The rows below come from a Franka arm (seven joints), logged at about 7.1 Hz.
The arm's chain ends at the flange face. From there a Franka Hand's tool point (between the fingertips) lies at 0.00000 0.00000 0.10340 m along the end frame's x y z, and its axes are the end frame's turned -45 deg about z.
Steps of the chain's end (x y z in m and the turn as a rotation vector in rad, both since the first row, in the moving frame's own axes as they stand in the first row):
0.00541, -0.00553, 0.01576, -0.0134, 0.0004, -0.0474
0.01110, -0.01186, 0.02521, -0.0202, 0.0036, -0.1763
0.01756, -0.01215, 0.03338, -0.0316, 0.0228, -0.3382
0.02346, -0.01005, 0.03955, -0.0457, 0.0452, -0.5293
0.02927, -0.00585, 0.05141, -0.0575, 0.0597, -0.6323
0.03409, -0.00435, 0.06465, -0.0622, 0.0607, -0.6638
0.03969, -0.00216, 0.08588, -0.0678, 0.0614, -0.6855
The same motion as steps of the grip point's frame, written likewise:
0.00681, 0.00095, 0.01575, -0.0098, -0.0092, -0.0474
0.01518, 0.00130, 0.02519, -0.0168, -0.0117, -0.1763
0.02104, 0.00783, 0.03330, -0.0385, -0.0062, -0.3382
0.02538, 0.01583, 0.03934, -0.0643, -0.0004, -0.5293
0.02760, 0.02451, 0.05107, -0.0829, 0.0016, -0.6323
0.02995, 0.02939, 0.06427, -0.0869, -0.0011, -0.6638
0.03227, 0.03540, 0.08546, -0.0914, -0.0045, -0.6855

